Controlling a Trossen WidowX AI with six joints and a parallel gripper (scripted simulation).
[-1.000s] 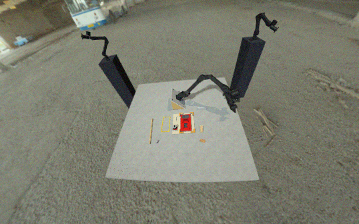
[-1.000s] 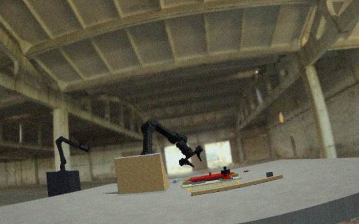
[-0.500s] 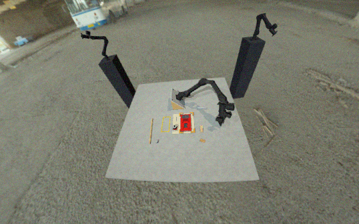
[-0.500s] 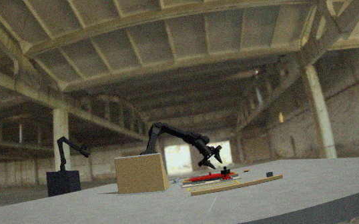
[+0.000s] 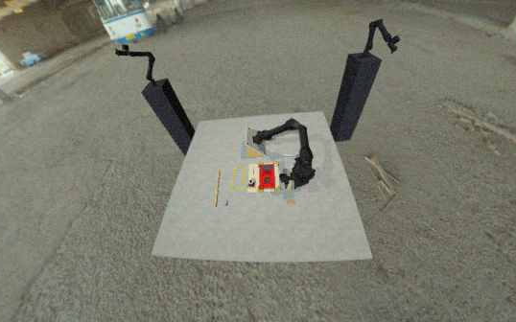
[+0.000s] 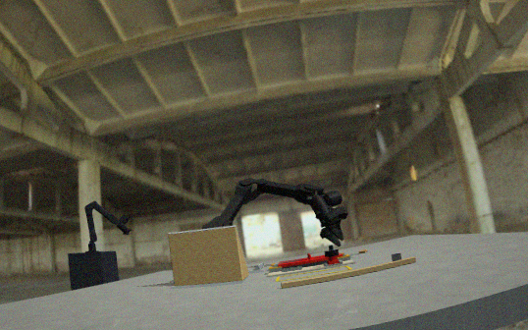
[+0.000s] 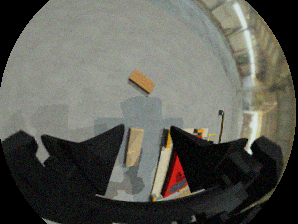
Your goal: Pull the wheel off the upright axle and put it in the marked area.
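Now: the black wheel 100 mm behind my gripper tip, 250 mm to the right of it and 10 mm below it. From my gripper tip the other things lie so: grey bit: 20 mm ahead, 440 mm to the right, 40 mm below; then wooden stick: 120 mm behind, 510 mm to the right, 40 mm below; then grey bar: 300 mm behind, 70 mm to the left, 40 mm below.
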